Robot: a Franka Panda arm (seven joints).
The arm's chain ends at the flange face. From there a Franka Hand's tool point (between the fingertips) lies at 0.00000 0.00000 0.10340 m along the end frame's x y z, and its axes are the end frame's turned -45 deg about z.
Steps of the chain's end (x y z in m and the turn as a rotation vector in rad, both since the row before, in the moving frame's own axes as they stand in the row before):
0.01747 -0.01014 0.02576 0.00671 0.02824 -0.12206
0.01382 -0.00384 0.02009 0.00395 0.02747 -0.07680
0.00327 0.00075 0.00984 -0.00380 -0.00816 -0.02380
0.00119 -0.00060 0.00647 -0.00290 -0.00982 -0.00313
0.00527 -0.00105 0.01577 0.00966 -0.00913 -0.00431
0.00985 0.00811 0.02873 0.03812 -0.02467 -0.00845
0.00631 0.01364 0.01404 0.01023 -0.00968 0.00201
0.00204 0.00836 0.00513 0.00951 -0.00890 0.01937
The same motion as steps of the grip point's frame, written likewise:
0.02217 0.00660 0.02572 -0.01522 0.02471 -0.12206
0.01485 0.00869 0.02005 -0.01663 0.02222 -0.07680
0.00090 0.00253 0.00984 0.00308 -0.00846 -0.02380
0.00033 -0.00009 0.00646 0.00489 -0.00899 -0.00313
0.00450 0.00161 0.01576 0.01329 0.00037 -0.00431
0.00219 0.00811 0.02862 0.04440 0.00951 -0.00845
-0.00514 0.01265 0.01403 0.01408 0.00039 0.00201
-0.00441 0.00601 0.00512 0.01302 0.00043 0.01937

